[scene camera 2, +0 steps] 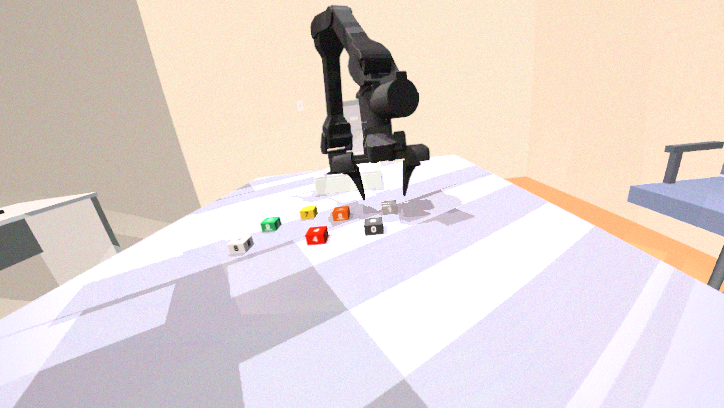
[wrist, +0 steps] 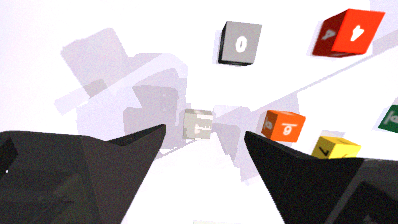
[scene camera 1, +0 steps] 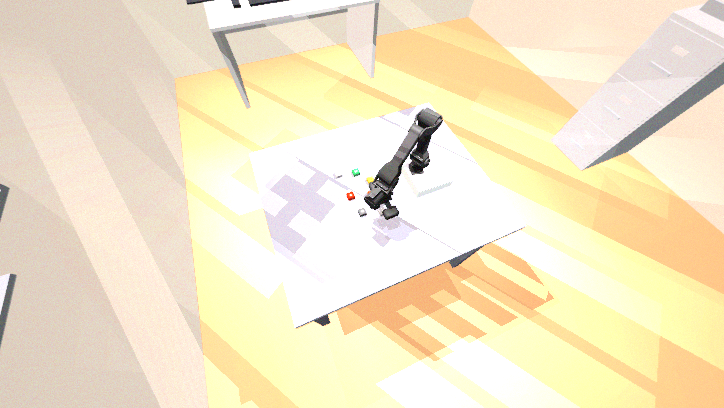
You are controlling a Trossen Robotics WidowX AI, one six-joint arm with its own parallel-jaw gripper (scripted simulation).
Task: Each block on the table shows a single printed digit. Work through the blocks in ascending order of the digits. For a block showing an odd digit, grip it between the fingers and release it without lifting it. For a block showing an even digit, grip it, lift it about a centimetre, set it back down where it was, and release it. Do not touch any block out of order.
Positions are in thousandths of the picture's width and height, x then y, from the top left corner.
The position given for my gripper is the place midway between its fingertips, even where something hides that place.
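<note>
Scene camera 2: my gripper (scene camera 2: 531,487), open, holding nothing. Wrist view: gripper (wrist: 516,587), orange block (wrist: 715,565), dark grey block (wrist: 602,185), red block (wrist: 856,163).
</note>
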